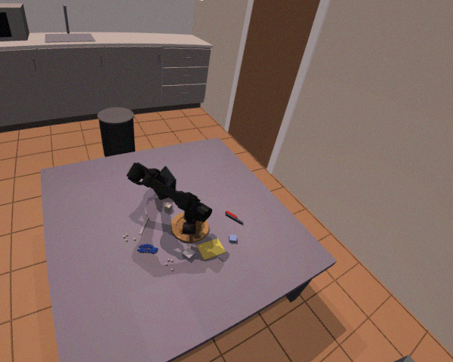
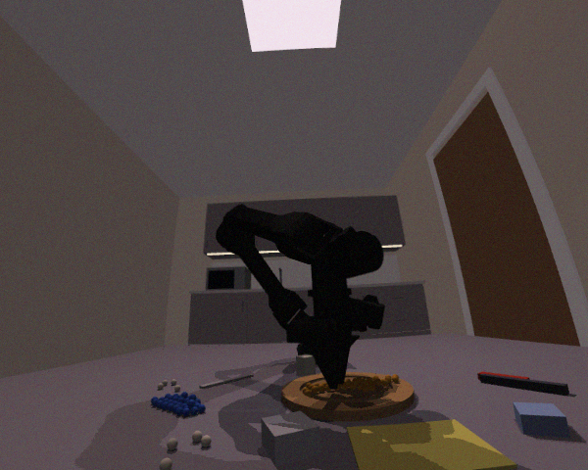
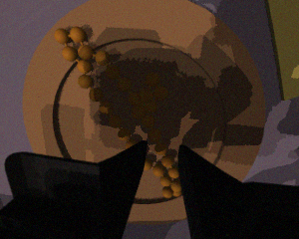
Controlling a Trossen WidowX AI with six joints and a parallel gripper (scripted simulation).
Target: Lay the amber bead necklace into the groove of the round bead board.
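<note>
The round wooden bead board is 20 mm to the left of my gripper tip, 20 mm behind it and 10 mm below it. Also, from my gripper tip: grey block (130 mm ahead, 80 mm to the right, 10 mm below); yellow pad (150 mm ahead, 40 mm to the left, 20 mm below); thin rod (190 mm to the right, 140 mm behind, 20 mm below).
</note>
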